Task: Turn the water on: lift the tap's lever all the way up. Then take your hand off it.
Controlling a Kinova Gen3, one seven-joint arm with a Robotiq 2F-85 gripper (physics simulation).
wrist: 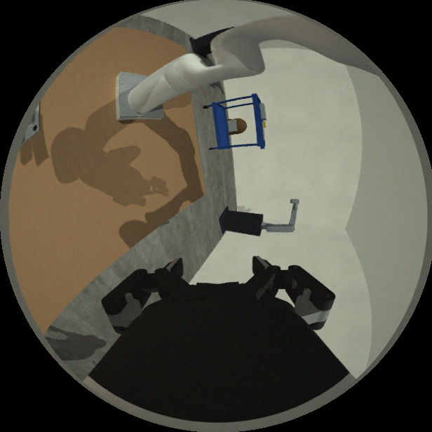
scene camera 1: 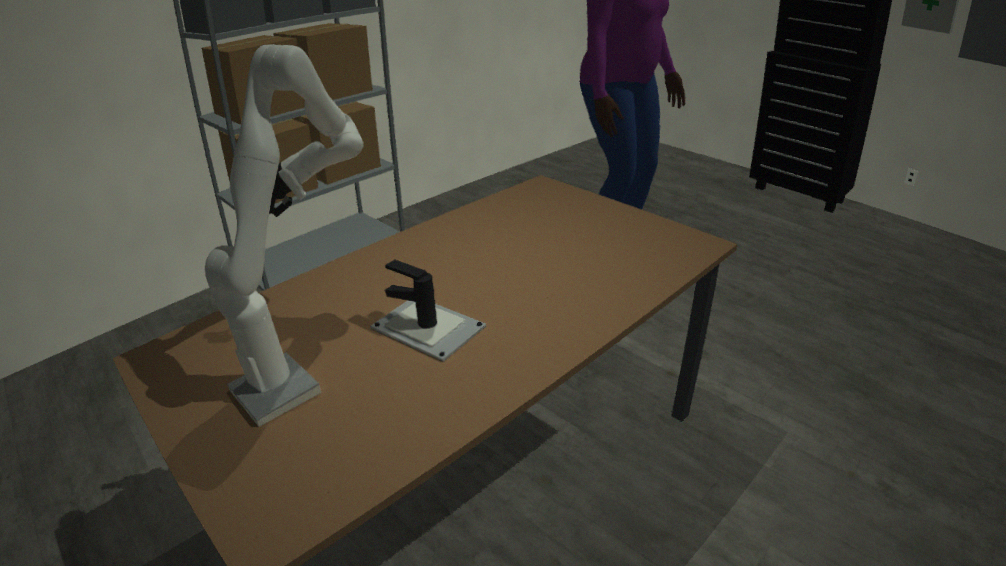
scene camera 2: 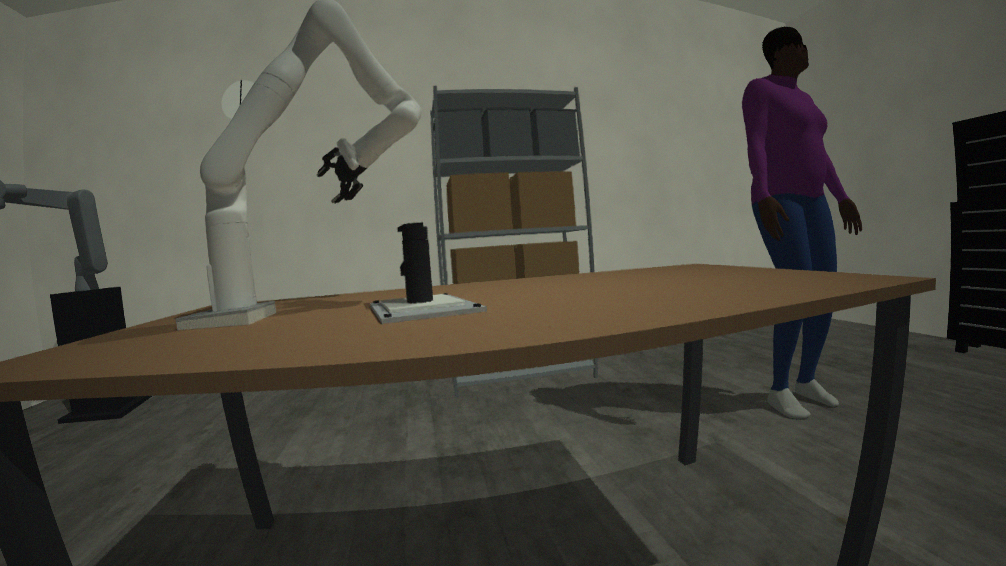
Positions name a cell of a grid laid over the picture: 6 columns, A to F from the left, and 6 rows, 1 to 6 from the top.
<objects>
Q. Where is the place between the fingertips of my gripper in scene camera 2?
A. B2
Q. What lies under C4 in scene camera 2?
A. A light grey plate.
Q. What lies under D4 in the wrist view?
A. My gripper.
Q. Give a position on a black tap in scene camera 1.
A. C4
</objects>
